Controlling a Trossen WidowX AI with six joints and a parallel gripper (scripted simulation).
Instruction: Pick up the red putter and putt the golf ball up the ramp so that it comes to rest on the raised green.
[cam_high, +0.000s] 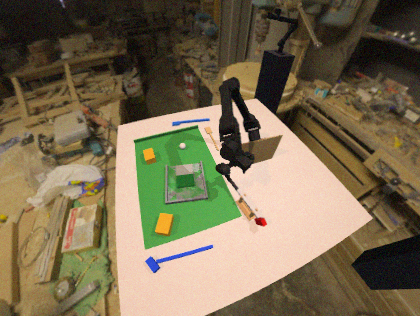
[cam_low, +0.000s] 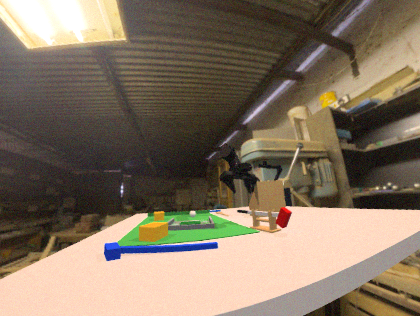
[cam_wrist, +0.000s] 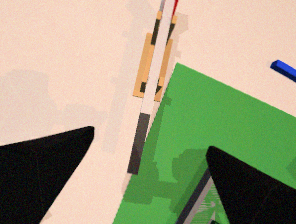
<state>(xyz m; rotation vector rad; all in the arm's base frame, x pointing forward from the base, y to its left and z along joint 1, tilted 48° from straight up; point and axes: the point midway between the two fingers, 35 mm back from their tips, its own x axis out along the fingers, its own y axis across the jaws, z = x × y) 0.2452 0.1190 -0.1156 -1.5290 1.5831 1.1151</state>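
The low wooden stand lies 110 mm to the left of my gripper tip, 110 mm below it and 10 mm behind it. The rest, counted from my gripper tip: blue putter: 370 mm ahead, 180 mm to the left, 130 mm below; then white golf ball: 420 mm to the right, 140 mm ahead, 120 mm below; then green mat: 250 mm to the right, 230 mm ahead, 140 mm below.
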